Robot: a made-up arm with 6 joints. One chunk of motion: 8 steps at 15 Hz.
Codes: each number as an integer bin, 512 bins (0 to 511) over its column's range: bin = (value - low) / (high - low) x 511, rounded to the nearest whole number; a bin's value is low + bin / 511 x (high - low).
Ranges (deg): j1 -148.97..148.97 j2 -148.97..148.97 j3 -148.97..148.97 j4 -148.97..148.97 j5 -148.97..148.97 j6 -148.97..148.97
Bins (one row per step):
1: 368 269 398 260 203 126
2: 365 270 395 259 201 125
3: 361 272 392 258 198 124
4: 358 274 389 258 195 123
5: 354 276 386 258 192 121
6: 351 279 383 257 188 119
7: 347 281 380 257 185 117
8: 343 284 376 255 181 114
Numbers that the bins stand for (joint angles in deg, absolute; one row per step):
1: 65.59 7.87 83.09 2.62 -30.61 -75.51
2: 63.84 8.45 81.34 2.04 -31.78 -76.09
3: 61.51 9.62 79.59 1.46 -33.53 -76.67
4: 59.76 10.79 77.84 1.46 -35.27 -77.25
5: 57.43 11.95 76.09 1.46 -37.02 -78.42
6: 55.68 13.70 74.34 0.87 -39.36 -79.59
7: 53.35 14.87 72.59 0.87 -41.11 -80.75
8: 51.02 16.62 70.26 -0.29 -43.44 -82.50

